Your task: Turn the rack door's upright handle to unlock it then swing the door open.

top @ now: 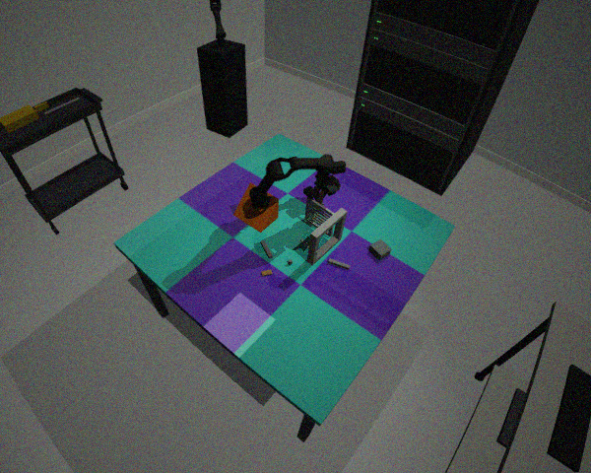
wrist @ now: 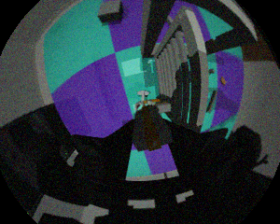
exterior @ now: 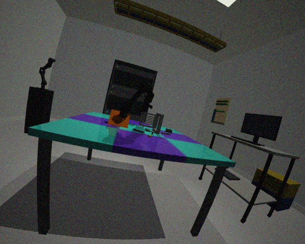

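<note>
Right now the upright handle is 10 mm ahead of my gripper tip and 30 mm below it. The rest, counted from my gripper tip: small tan block 20 mm behind, 430 mm to the right, 140 mm below; small cube 40 mm ahead, 330 mm to the right, 130 mm below; grey box 370 mm ahead, 20 mm to the right, 120 mm below.
</note>
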